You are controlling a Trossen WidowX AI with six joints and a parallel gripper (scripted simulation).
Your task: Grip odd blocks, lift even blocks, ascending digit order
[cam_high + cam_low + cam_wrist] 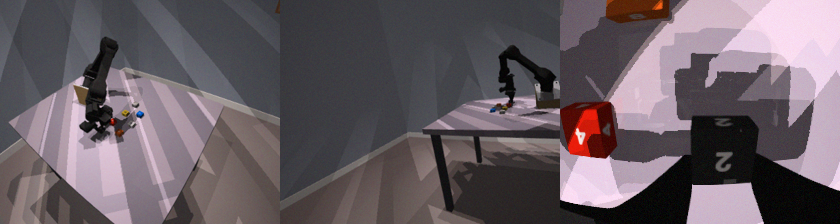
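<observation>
My gripper tip is 28 cm to the right of the grey block and 1 cm above it. Round my gripper tip: orange block: 9 cm ahead, 6 cm to the left, 1 cm below; black block: 1 cm ahead; red block: 9 cm to the left, 1 cm below.
</observation>
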